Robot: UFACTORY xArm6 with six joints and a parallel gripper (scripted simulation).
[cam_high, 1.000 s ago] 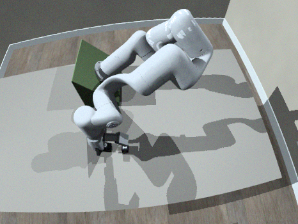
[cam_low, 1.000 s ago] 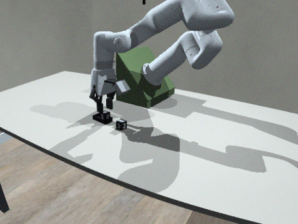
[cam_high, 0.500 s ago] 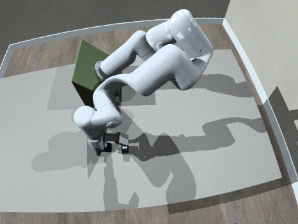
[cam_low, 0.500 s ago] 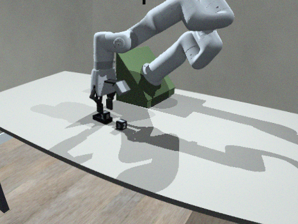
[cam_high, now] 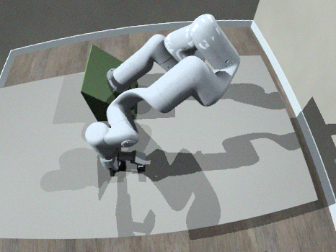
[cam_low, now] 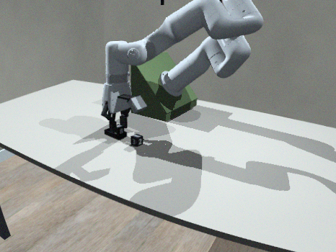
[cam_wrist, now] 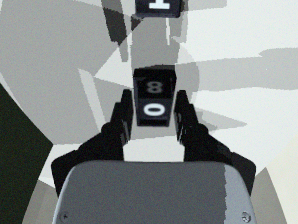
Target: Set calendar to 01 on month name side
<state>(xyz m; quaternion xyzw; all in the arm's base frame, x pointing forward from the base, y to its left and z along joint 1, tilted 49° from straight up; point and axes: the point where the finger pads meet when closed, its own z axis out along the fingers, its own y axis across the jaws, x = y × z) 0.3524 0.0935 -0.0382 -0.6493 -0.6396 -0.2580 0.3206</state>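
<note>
My gripper is now 20 mm above the black cube. The rest, counted from my hand: black tray (40 mm below, 20 mm to the right).
</note>
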